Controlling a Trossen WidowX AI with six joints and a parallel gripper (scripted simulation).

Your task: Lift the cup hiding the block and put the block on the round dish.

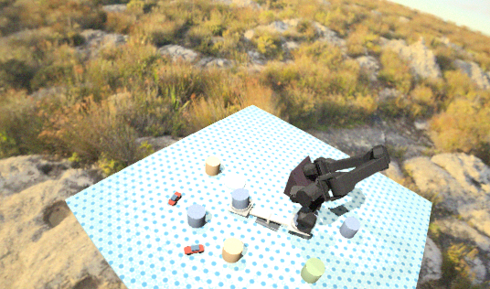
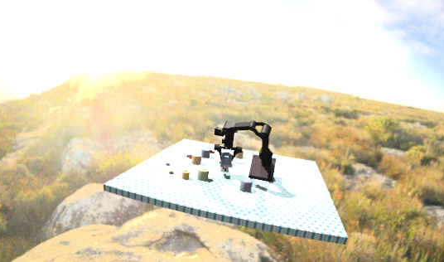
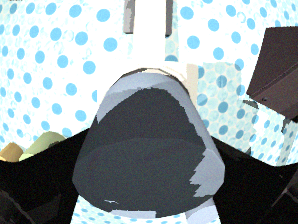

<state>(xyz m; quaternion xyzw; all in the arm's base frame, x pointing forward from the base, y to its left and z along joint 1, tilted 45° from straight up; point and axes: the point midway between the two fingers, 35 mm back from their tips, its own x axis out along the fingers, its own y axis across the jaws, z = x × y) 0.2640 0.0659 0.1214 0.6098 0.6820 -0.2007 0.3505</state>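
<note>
My gripper tip is 10 mm to the left of the green block and 20 mm above it. Round my gripper tip: grey cup 70 mm ahead, 270 mm to the right, 50 mm below; pale round dish 40 mm behind, 370 mm to the right, 110 mm below; balance beam 30 mm ahead, 130 mm to the right, 70 mm below.
</note>
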